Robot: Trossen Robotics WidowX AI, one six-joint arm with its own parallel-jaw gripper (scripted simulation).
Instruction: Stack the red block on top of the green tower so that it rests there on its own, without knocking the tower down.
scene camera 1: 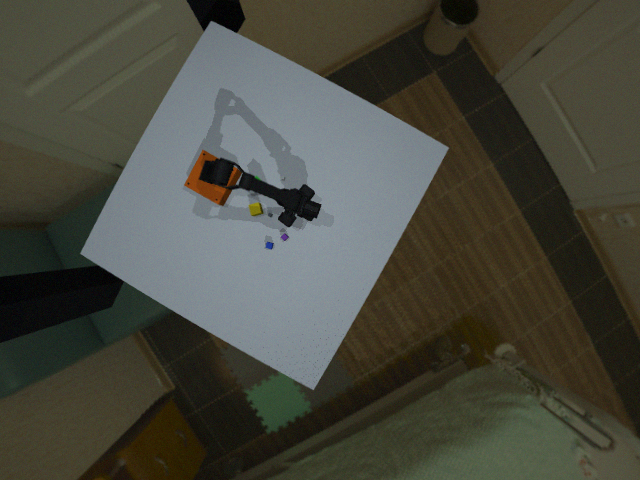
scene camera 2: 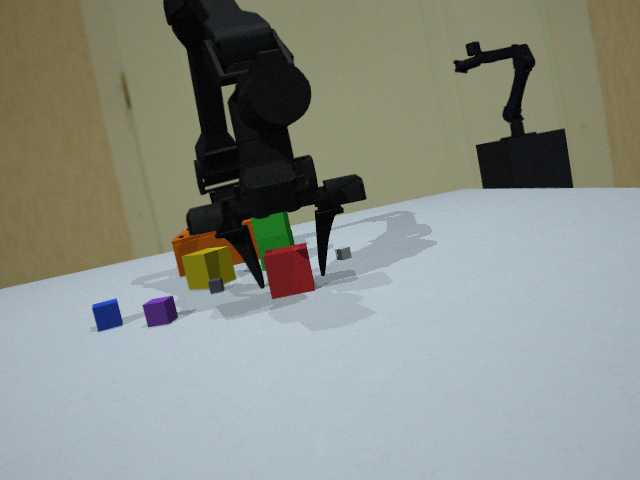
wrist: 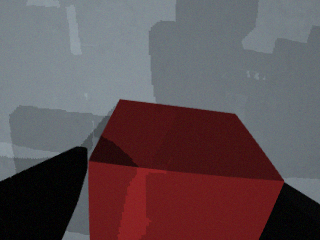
A red block shows in scene camera 2 and in the wrist view. One and the same spot on the red block: [wrist: 154, 164] is [scene camera 2: 292, 252].
